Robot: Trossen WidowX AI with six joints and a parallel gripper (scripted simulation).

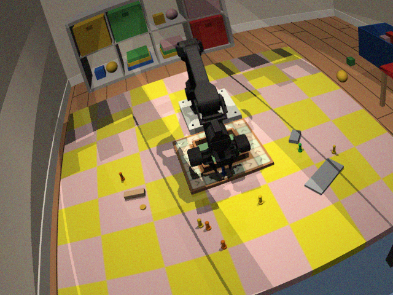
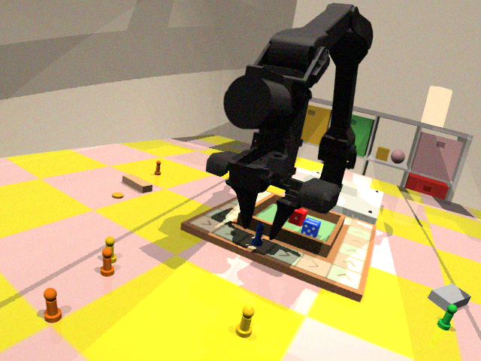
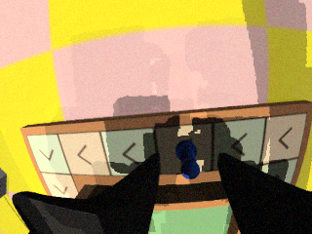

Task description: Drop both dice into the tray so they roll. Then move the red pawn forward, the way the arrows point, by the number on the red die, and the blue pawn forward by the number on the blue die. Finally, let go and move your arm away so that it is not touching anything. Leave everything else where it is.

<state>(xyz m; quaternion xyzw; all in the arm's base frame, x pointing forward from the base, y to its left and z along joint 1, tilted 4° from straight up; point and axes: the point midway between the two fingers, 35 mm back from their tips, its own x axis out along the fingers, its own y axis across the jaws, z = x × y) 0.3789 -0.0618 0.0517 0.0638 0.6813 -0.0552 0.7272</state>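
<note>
The blue pawn is right at my gripper tip. Round my gripper tip: green pawn: 4 cm ahead, 28 cm to the left, 1 cm below; then red pawn: 22 cm behind, 6 cm to the left; then small grey block: 3 cm behind, 30 cm to the left, 2 cm below.
</note>
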